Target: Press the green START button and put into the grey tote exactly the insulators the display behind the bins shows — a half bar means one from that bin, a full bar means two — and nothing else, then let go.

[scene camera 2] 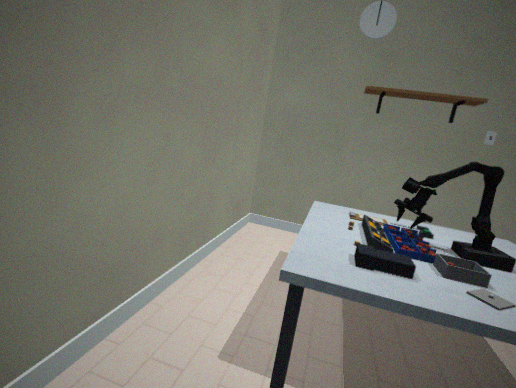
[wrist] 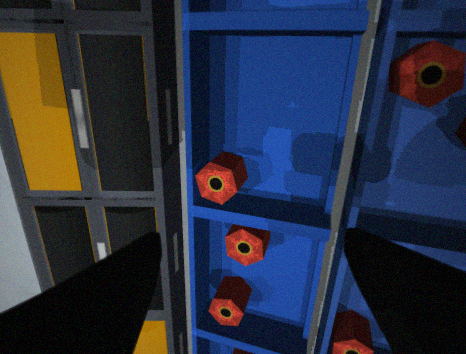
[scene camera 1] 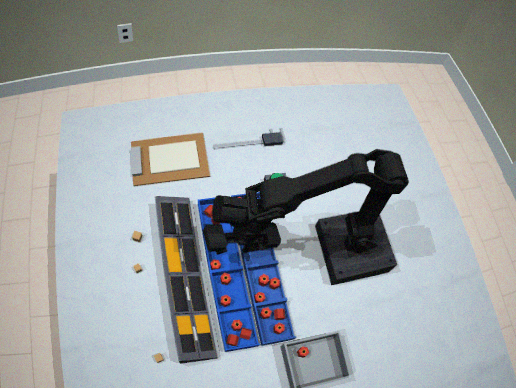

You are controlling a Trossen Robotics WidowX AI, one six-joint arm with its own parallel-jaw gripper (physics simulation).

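Observation:
My gripper is open and empty above the blue bins. In the wrist view, one red insulator stands in the corner of the bin ahead of the fingertips. Two more insulators stand in the neighbouring bin. The display shows one full yellow bar in its second row and two half bars in its lowest row. One insulator is in the grey tote. The green button is partly hidden by the arm in scene camera 1.
A clipboard and a caliper lie beyond the bins. Small wooden blocks lie beside the display. A black box stands at the display's end. A flat grey plate lies near the tote.

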